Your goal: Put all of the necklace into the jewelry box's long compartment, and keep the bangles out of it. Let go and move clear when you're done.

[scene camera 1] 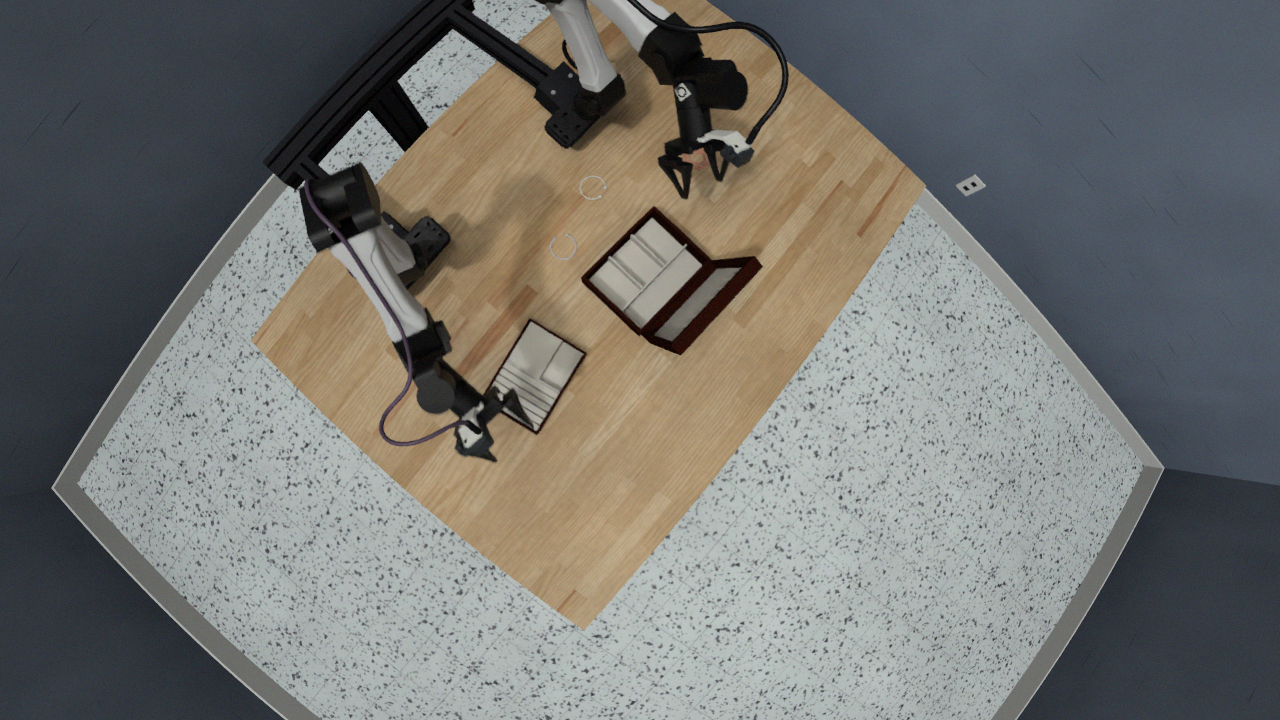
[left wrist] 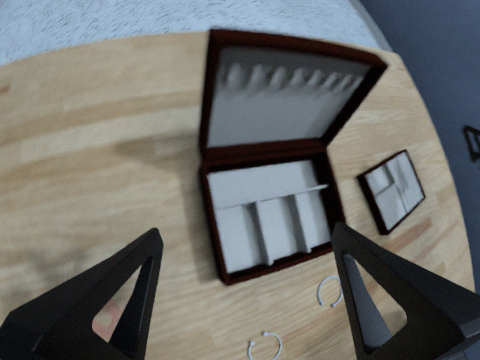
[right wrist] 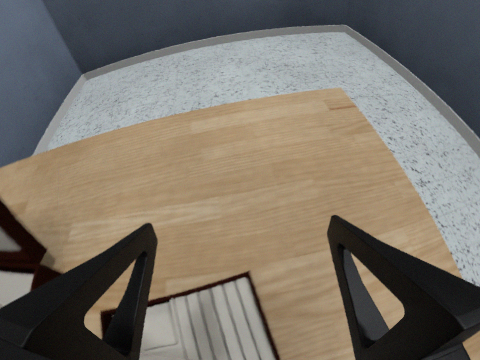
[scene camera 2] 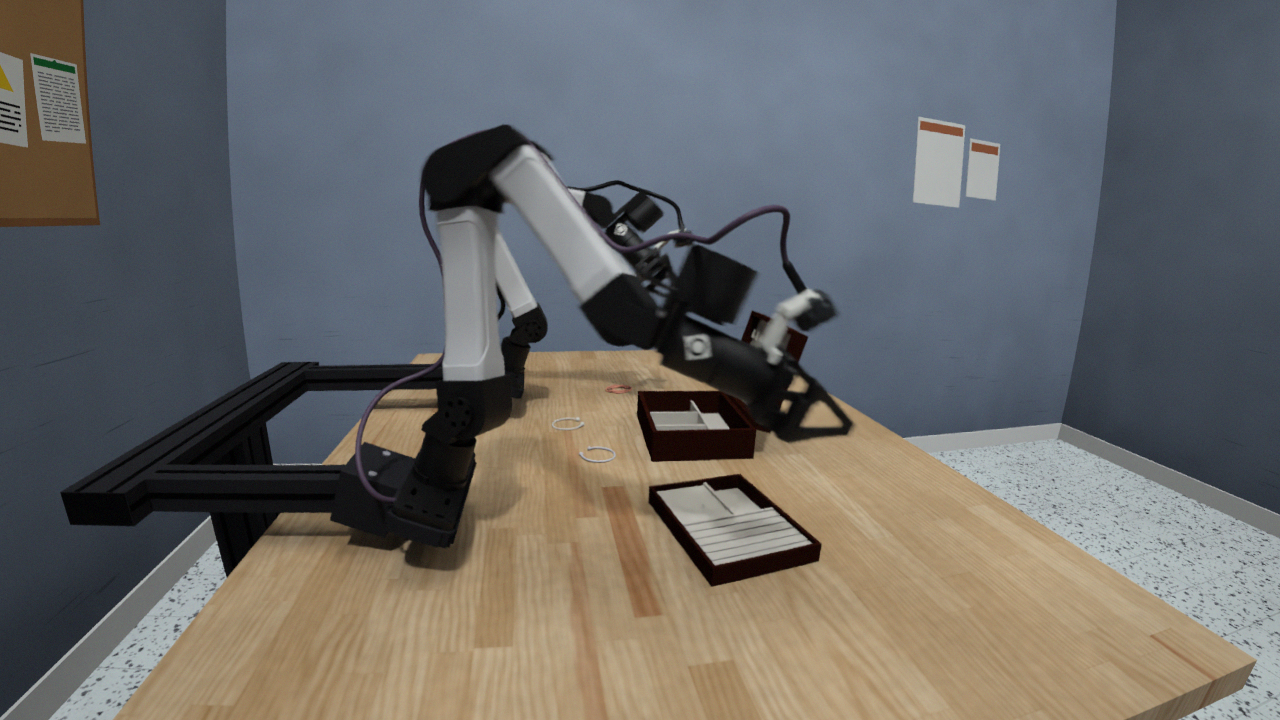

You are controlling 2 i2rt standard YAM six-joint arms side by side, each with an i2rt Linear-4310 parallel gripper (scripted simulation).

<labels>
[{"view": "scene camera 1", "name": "left gripper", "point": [702,189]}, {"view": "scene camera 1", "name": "jewelry box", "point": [620,273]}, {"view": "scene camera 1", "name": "shallow divided tray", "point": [542,355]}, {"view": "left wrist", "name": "left gripper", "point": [246,235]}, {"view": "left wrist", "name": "jewelry box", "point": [270,141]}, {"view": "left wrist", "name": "shallow divided tray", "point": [400,191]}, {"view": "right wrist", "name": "right gripper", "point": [241,229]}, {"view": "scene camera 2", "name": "right gripper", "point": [831,410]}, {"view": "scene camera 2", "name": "jewelry box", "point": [674,429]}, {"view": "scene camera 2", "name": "shallow divided tray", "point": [719,521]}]
</labels>
